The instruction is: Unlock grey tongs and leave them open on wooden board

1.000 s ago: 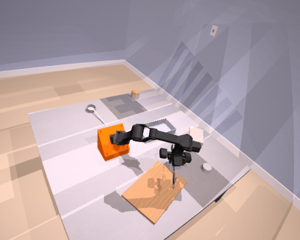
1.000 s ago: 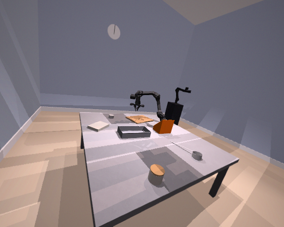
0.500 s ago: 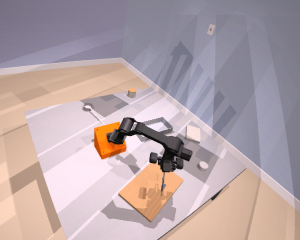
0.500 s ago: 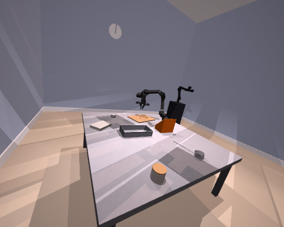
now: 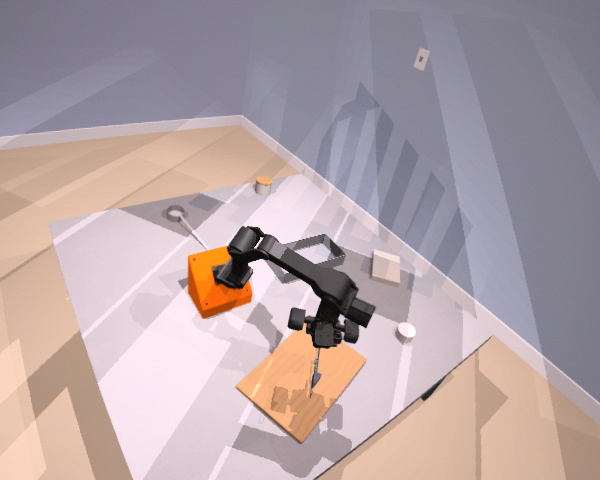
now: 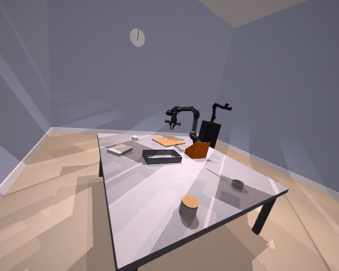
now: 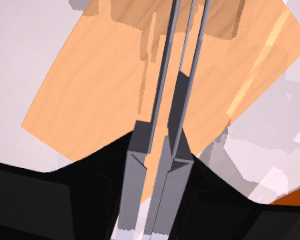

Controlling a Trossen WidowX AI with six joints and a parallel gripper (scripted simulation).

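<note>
My gripper tip is 15 cm above the wooden board. Round my gripper tip: white cylinder: 41 cm ahead, 14 cm below, 2 cm to the right; roasting tin: 45 cm to the left, 27 cm ahead, 13 cm below; beige block: 59 cm ahead, 28 cm to the left, 14 cm below.
</note>
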